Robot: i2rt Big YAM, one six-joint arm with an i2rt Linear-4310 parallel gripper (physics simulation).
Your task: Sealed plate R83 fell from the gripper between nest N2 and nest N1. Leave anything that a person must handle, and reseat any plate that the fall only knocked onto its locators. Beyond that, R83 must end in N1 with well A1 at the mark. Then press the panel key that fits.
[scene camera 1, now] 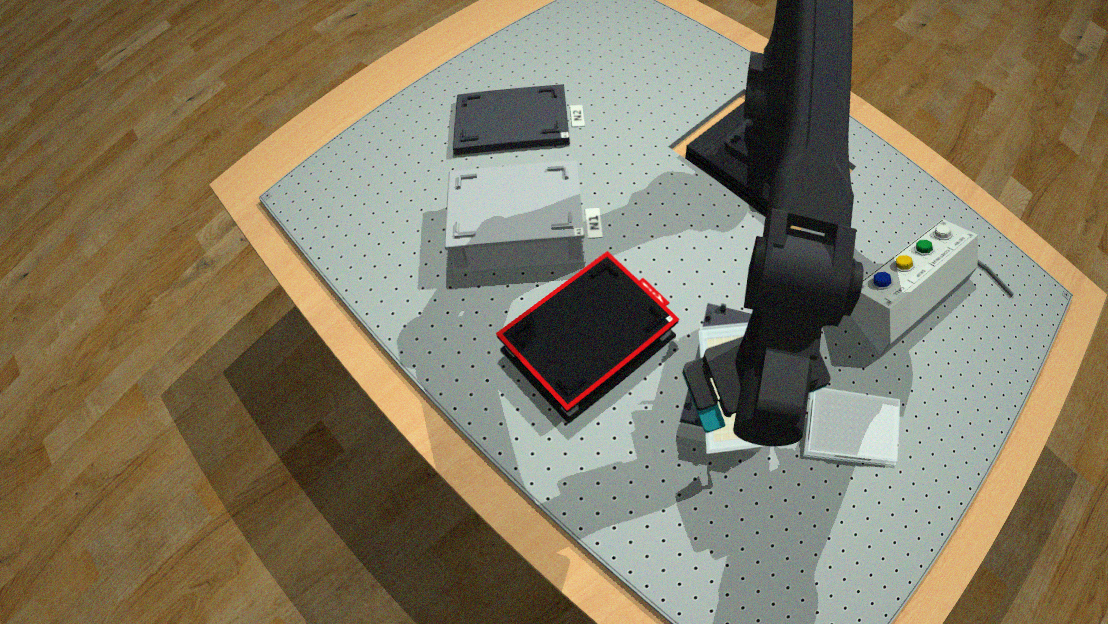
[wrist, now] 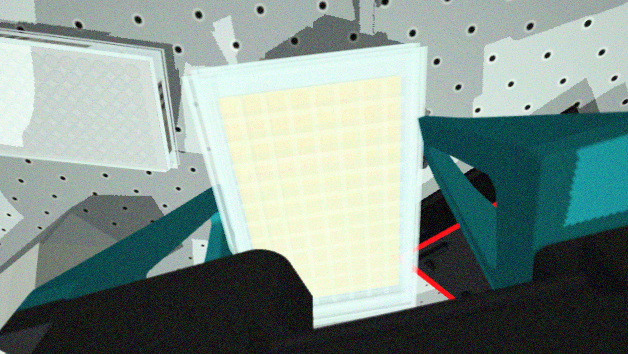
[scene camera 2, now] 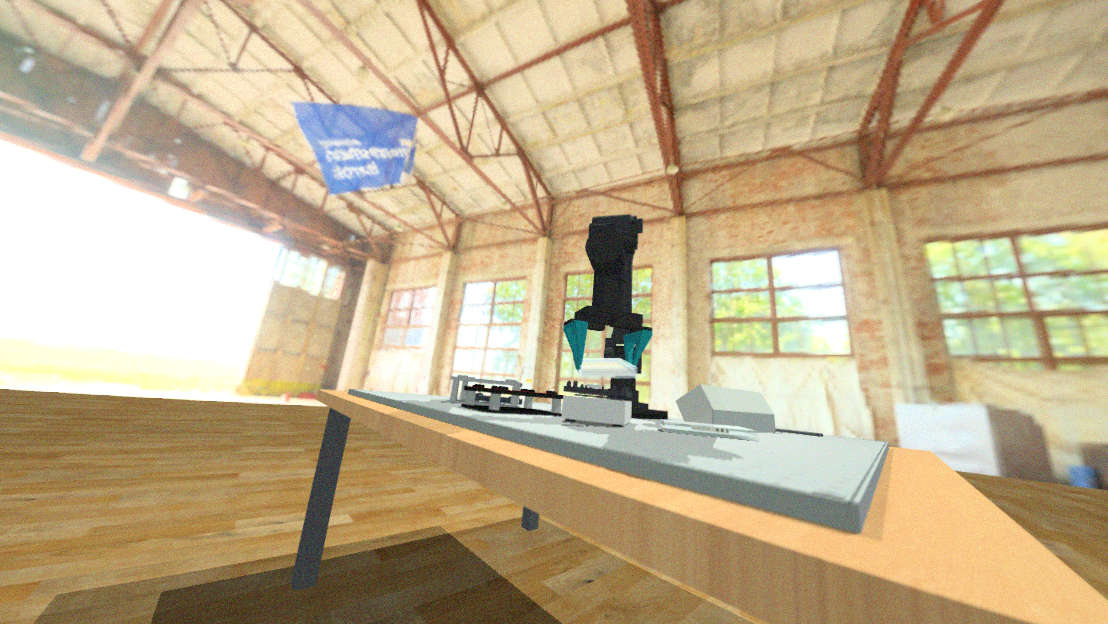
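Seen in the pictures: gripper, fingertip midpoint: [wrist: 316,164] [scene camera 2: 604,372]; arm's base at its link origin: [scene camera 1: 771,155].
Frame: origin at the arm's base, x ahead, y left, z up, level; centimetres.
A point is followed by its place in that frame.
My gripper [scene camera 2: 607,365] {x 36.9, y 18.1, z 6.0 cm} [wrist: 316,164] {x 36.9, y 18.1, z 6.0 cm} is shut on a clear-rimmed plate with pale yellow wells [scene camera 1: 722,341] {x 34.0, y 12.3, z 8.7 cm} [scene camera 2: 608,370] {x 40.4, y 21.1, z 6.1 cm} [wrist: 325,200] {x 36.6, y 17.4, z 7.7 cm}. It holds the plate by its sides, above a dark-topped nest [scene camera 1: 722,314] {x 28.4, y 9.3, z 3.3 cm} that is mostly hidden in scene camera 1. No R83 label or A1 mark is readable on the plate. Nest N1 [scene camera 1: 511,193] {x 31.3, y -19.9, z 3.8 cm}, light grey and raised with corner locators, bears no plate. Nest N2 [scene camera 1: 511,120] {x 19.1, y -32.5, z -0.5 cm}, low and dark, bears no plate. The key panel [scene camera 1: 922,290] {x 8.8, y 29.0, z 5.1 cm} [scene camera 2: 724,406] {x 12.2, y 29.6, z 2.4 cm} has a blue key [scene camera 1: 882,279] {x 11.4, y 23.5, z 5.0 cm}, yellow key [scene camera 1: 904,262] {x 6.7, y 24.9, z 5.0 cm}, green key [scene camera 1: 924,245] {x 1.7, y 26.3, z 4.9 cm} and white key [scene camera 1: 942,230] {x -3.1, y 27.7, z 4.9 cm}.
A black nest with a red border [scene camera 1: 586,329] {x 38.9, y -1.6, z 1.9 cm} stands between N1 and the gripper. A clear, colourless plate or lid [scene camera 1: 849,426] {x 27.8, y 29.9, z -0.7 cm} [wrist: 100,110] {x 28.5, y 28.6, z -0.7 cm} lies on the perforated board [scene camera 1: 635,573] {x 56.2, y 20.3, z -2.1 cm} beside the held plate. The arm's base [scene camera 1: 721,155] {x 5.4, y -5.5, z -0.1 cm} stands behind, and a short cable [scene camera 1: 996,279] {x -8.5, y 39.6, z -1.7 cm} leaves the panel.
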